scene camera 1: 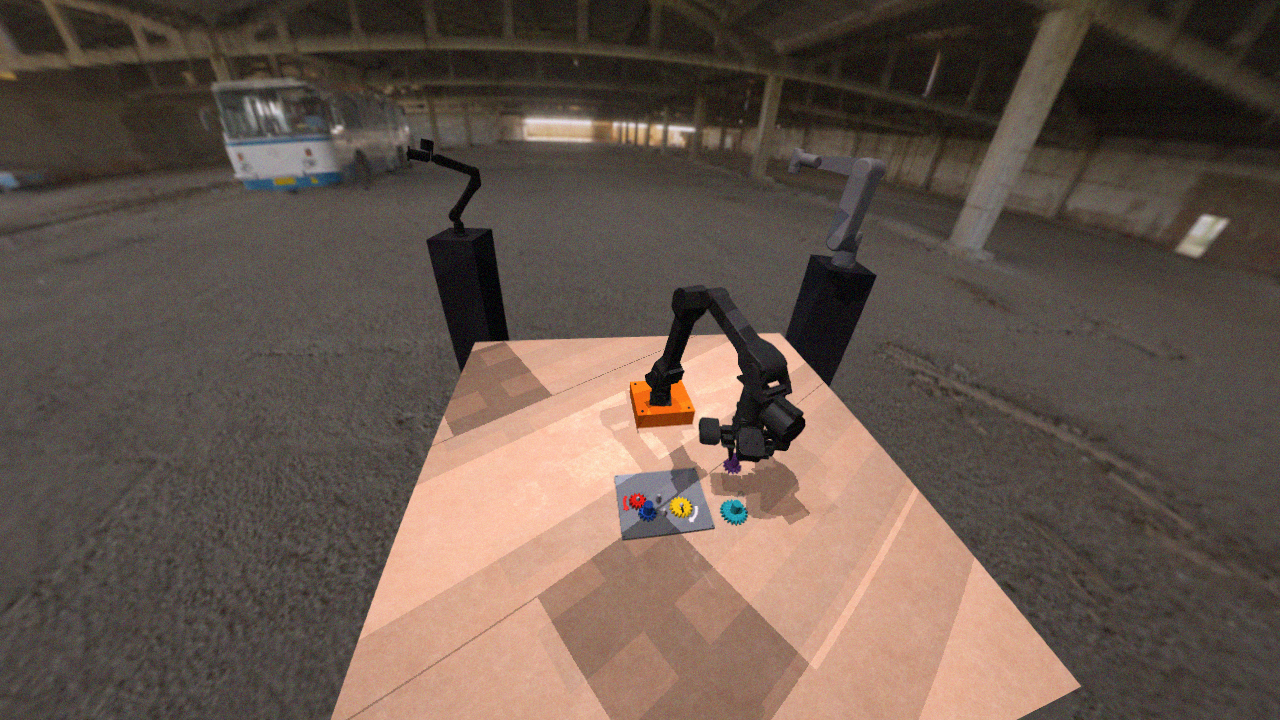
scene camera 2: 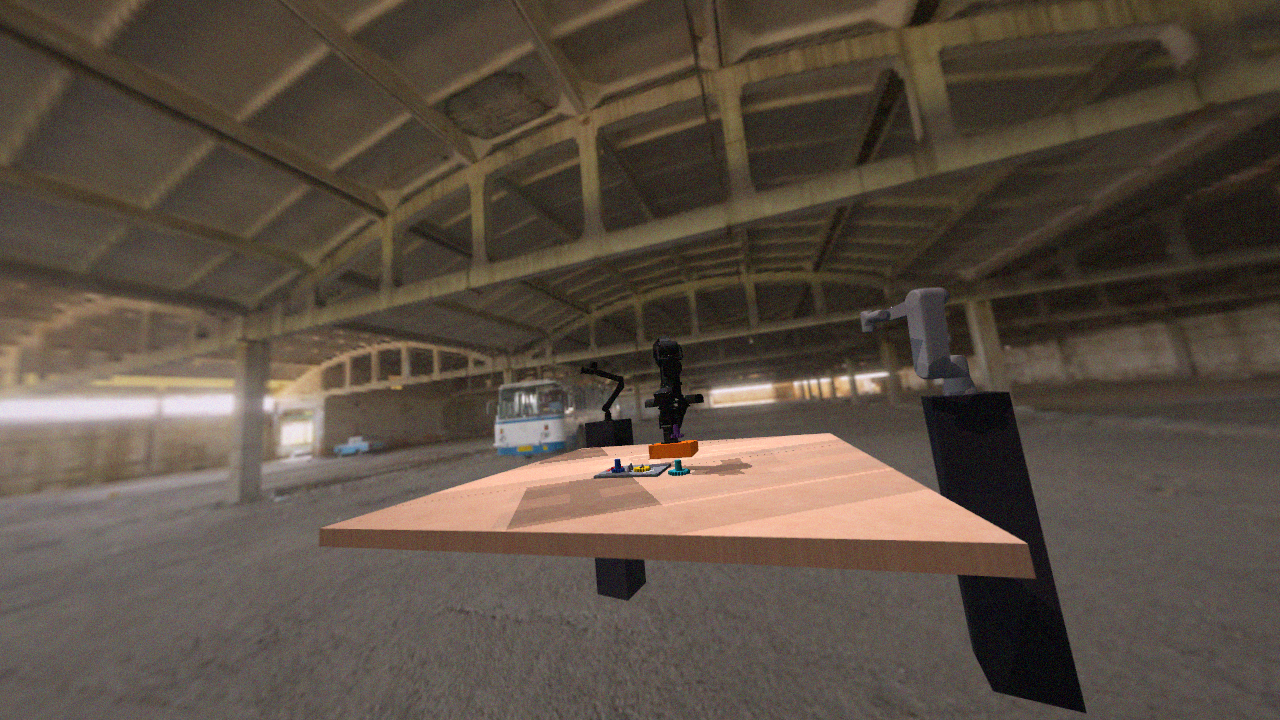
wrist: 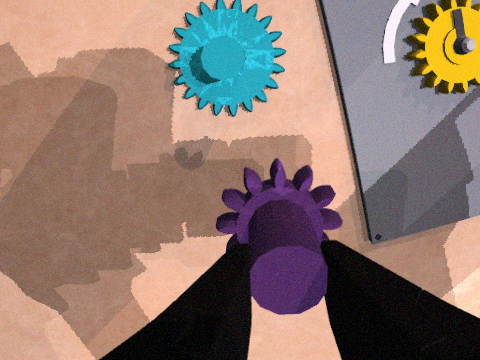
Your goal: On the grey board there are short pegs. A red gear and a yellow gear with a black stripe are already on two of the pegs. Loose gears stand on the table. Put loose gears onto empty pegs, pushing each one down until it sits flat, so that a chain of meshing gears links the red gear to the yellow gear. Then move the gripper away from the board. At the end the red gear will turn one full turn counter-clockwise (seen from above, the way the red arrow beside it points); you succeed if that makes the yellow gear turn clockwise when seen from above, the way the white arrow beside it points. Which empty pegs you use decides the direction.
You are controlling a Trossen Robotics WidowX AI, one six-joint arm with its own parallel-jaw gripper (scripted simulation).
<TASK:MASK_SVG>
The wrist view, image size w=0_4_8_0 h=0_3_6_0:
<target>gripper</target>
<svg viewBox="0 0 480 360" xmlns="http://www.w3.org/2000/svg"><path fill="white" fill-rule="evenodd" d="M249 245L232 245L191 287L185 289L169 307L151 320L151 323L139 329L135 335L124 340L123 344L117 345L112 352L108 352L99 360L248 360L252 328ZM321 241L321 252L328 267L325 308L341 360L480 360L480 317L456 308L451 303L448 304L431 292L423 291L419 285L409 283L396 272L388 271L383 265L360 255L339 240Z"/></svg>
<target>purple gear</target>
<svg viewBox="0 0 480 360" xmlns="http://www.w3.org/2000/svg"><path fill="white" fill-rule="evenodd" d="M273 159L271 168L269 168L271 179L261 181L259 173L251 168L244 167L243 181L247 192L243 193L235 188L223 189L221 200L224 201L224 204L229 209L236 212L225 212L217 217L215 227L217 231L227 233L227 235L235 233L235 235L229 237L225 252L235 244L249 245L251 296L261 308L280 316L308 311L308 309L317 307L320 301L323 300L328 288L327 263L325 263L323 252L321 252L320 243L321 241L329 241L323 231L333 231L333 229L340 228L343 220L341 220L339 213L325 208L336 195L331 185L317 185L311 192L308 191L313 183L313 169L311 165L305 164L304 167L297 169L295 176L291 180L287 179L283 163L281 163L280 159Z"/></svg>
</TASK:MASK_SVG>
